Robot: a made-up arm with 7 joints.
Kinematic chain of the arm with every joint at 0, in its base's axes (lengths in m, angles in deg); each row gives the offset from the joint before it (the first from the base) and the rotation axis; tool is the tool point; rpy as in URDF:
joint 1: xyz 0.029 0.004 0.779 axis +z
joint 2: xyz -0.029 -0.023 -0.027 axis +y
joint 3: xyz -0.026 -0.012 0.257 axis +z
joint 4: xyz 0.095 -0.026 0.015 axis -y
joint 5: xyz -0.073 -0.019 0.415 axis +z
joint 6: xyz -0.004 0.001 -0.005 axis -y
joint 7: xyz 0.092 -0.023 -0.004 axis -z
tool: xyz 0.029 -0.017 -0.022 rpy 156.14 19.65 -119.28
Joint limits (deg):
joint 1: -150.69..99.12
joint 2: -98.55..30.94
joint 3: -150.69..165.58
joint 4: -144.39..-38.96
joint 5: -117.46..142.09
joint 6: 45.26..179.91
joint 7: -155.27..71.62
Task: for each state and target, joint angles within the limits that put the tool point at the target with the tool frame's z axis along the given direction. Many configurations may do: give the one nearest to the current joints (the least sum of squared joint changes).
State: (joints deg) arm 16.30 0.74 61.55 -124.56 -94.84 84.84 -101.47
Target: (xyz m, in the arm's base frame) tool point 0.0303 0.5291 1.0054 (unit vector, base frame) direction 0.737 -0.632 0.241
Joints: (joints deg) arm 27.25 -12.36 63.67 -105.25 -73.92 77.41 -89.67
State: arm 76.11 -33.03 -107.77 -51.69 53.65 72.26 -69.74
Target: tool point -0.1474 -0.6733 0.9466 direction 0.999 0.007 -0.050
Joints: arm 43.77 -0.86 -141.60 -104.98 79.39 113.14 -56.54
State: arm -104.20 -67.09 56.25 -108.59 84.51 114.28 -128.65
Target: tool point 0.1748 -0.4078 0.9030 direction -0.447 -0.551 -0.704
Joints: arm -150.69 -41.64 78.86 -132.05 72.43 168.13 -155.27
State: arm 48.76 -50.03 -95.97 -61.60 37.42 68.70 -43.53
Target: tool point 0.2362 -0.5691 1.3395 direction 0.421 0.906 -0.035
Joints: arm 56.78 -30.14 -80.06 -46.37 47.65 93.68 -31.80
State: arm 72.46 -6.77 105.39 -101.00 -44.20 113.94 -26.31
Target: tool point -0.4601 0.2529 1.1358 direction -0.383 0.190 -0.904
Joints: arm 50.92 30.50 111.77 -104.15 -53.88 143.04 -30.27
